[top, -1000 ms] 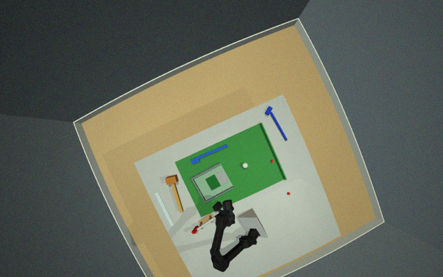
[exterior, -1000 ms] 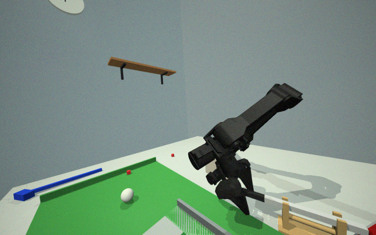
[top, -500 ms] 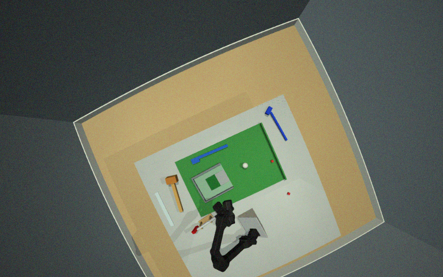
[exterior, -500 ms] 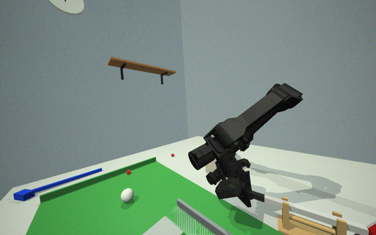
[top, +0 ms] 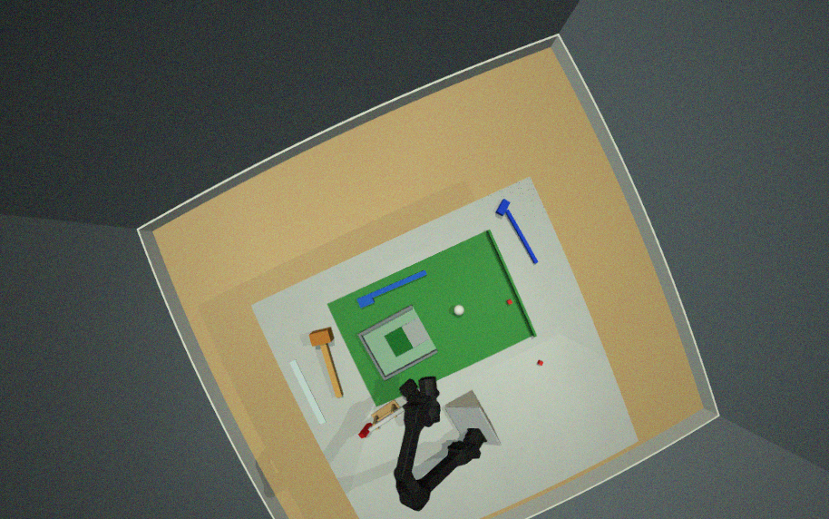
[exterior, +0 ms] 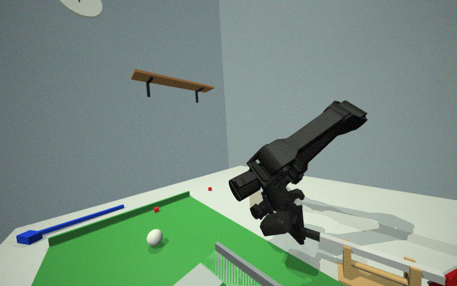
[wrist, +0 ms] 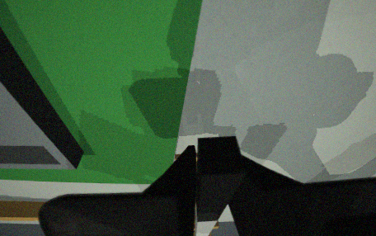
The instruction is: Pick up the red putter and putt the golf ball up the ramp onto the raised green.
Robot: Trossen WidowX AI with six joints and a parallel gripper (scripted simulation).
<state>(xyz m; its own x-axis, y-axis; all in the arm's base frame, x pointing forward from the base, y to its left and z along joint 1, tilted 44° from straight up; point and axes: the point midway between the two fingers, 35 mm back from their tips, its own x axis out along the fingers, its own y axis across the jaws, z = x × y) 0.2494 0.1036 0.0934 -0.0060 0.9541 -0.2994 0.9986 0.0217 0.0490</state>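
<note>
Now: the wooden stand 1 cm behind my gripper tip, 13 cm to the left of it and 1 cm below it. The rest, counted from my gripper tip: white golf ball 21 cm ahead, 36 cm to the right, 2 cm below; then green mat 23 cm ahead, 24 cm to the right, 4 cm below; then pale bar 23 cm ahead, 37 cm to the left, 4 cm below.
</note>
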